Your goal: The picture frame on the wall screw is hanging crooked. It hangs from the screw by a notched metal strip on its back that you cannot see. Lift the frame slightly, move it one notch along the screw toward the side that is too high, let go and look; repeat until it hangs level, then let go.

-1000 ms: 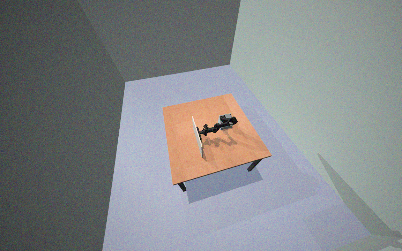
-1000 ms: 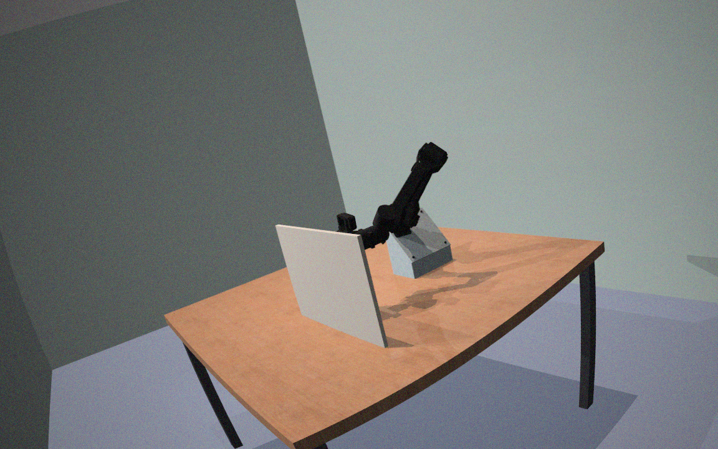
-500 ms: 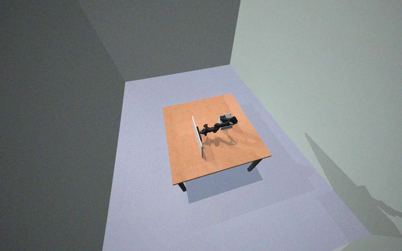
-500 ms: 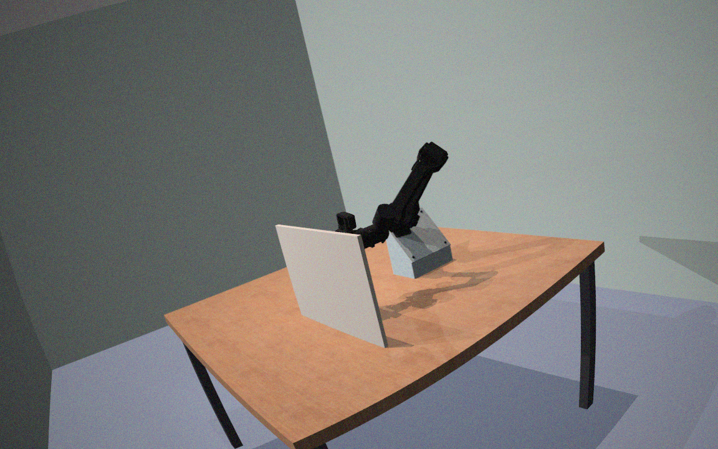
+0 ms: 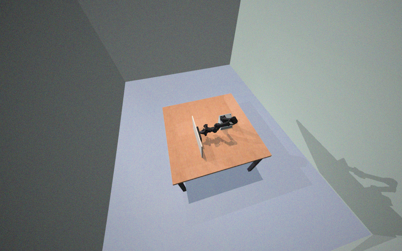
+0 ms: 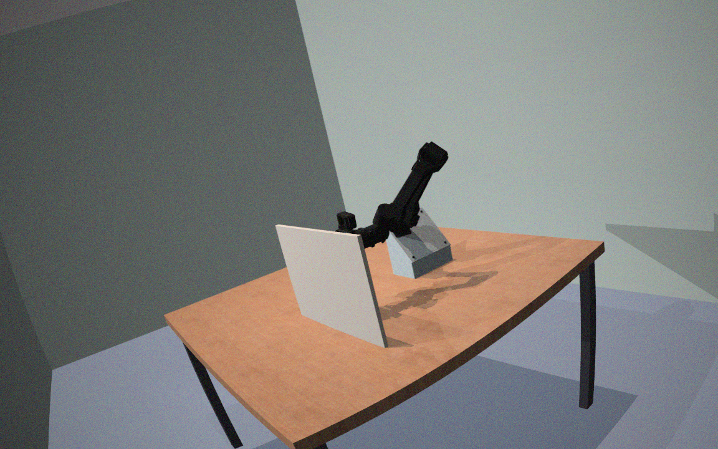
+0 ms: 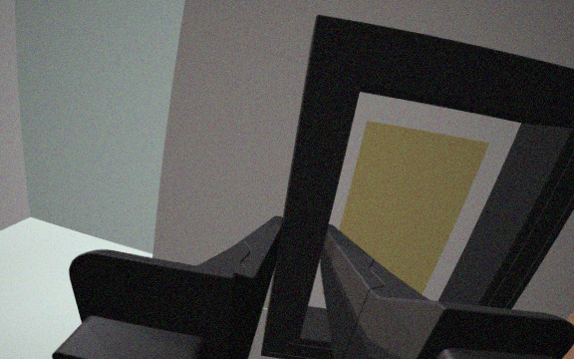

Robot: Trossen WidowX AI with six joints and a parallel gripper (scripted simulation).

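The picture frame is 5 cm below my gripper tip, 1 cm to the right of it and 1 cm ahead of it. Round my gripper tip: wall panel (7 cm below, 2 cm ahead, 1 cm to the left).
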